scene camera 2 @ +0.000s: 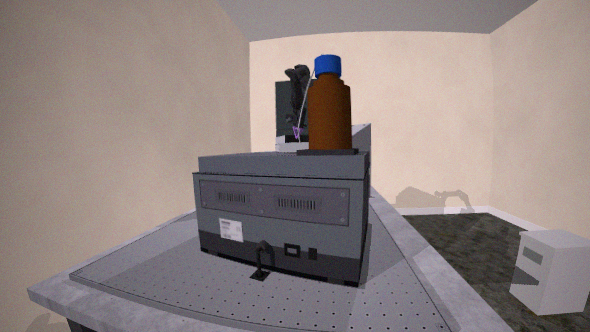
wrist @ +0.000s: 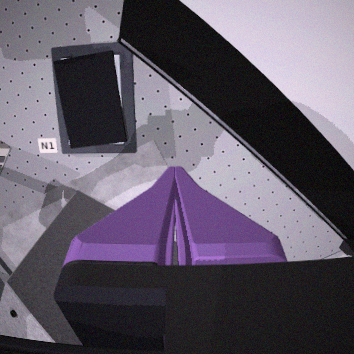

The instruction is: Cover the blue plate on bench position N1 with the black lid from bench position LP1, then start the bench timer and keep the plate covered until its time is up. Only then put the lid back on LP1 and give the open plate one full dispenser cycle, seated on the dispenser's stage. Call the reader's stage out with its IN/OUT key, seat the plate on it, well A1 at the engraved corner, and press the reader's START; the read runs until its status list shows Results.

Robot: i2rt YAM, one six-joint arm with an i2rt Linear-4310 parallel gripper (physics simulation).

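Places are measured from the arm's base along level axes (x ahead, y left, z up), in millimetres.
Pixels of known places: gripper, fingertip midpoint: (scene camera 2: 296, 138) (wrist: 174, 177).
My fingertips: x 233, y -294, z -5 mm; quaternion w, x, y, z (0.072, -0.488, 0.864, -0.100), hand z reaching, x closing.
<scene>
Ahead of a thing's pixels: the offset from my fingertips to its top centre. "spot": to the spot under its first point. Level surfaces: height alone.
The black lid {261 mm down, 72 mm ahead, 103 mm left} (wrist: 91, 100) lies over the plate on the N1 position {spot: 283 mm down, 13 mm back, 98 mm left} (wrist: 128, 145) in the wrist view, turned slightly against it. A thin pale strip shows along the lid's right edge; the blue of the plate does not show. The N1 label {spot: 293 mm down, 56 mm ahead, 216 mm left} (wrist: 47, 145) is to its lower left. My gripper (wrist: 174, 177) (scene camera 2: 297, 138) is shut and empty, its purple fingertips to the lower right of N1 and above the bench. In the scene view it is behind the bottle. LP1 does not show in the wrist view; a sliver of a pale device {spot: 282 mm down, 87 mm ahead, 289 mm left} (wrist: 4, 154) is cut off at the left edge.
A large black-edged housing {spot: 10 mm down, 6 mm ahead, 40 mm right} (wrist: 240, 120) runs diagonally at the right of the wrist view. In the scene view, a grey instrument {spot: 142 mm down, 29 mm back, 1008 mm left} (scene camera 2: 280, 200) stands on the perforated bench {293 mm down} (scene camera 2: 200, 300), with a blue-capped amber bottle {spot: 7 mm up, 121 mm back, 995 mm left} (scene camera 2: 330, 115) on top. A white box (scene camera 2: 555, 270) stands at the right.
</scene>
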